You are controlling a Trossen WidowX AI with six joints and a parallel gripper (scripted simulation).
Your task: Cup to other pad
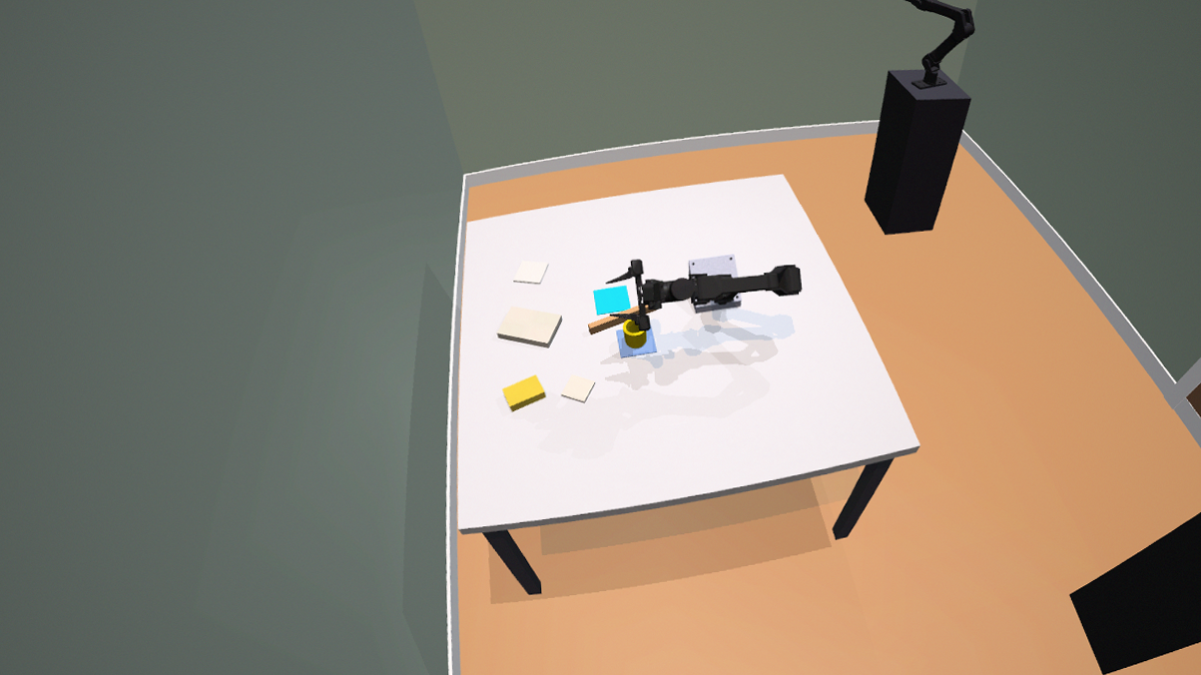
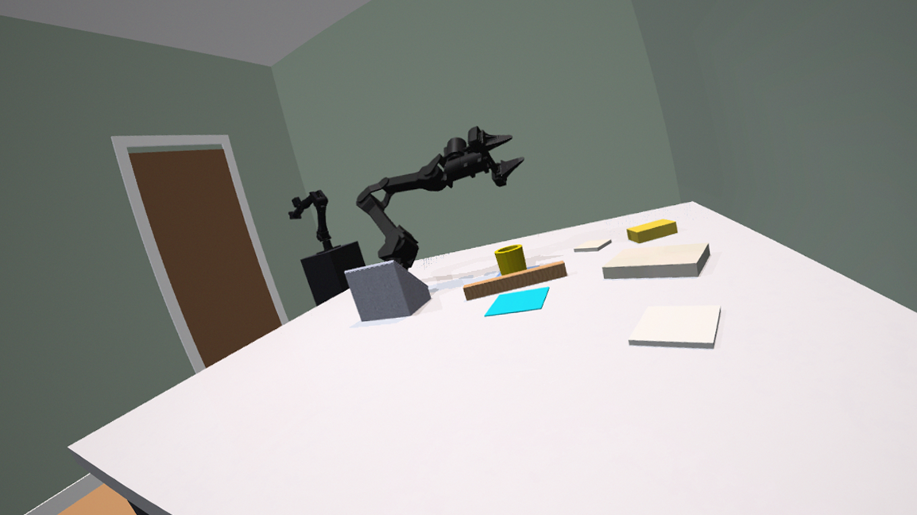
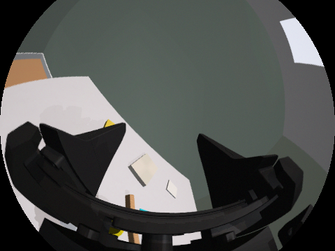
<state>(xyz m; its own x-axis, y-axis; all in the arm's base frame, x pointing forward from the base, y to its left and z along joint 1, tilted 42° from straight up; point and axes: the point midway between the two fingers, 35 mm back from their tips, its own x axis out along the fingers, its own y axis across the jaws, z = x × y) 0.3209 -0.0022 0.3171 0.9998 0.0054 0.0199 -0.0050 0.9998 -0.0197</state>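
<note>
My gripper tip is now 270 mm above the yellow cup, 100 mm to the left of it and 70 mm past it. Round my gripper tip: yellow block 290 mm below, 280 mm ahead, 50 mm to the left; then wooden bar 300 mm below, 200 mm to the right, 40 mm behind; then blue pad 320 mm below, 100 mm to the right, 70 mm behind.
</note>
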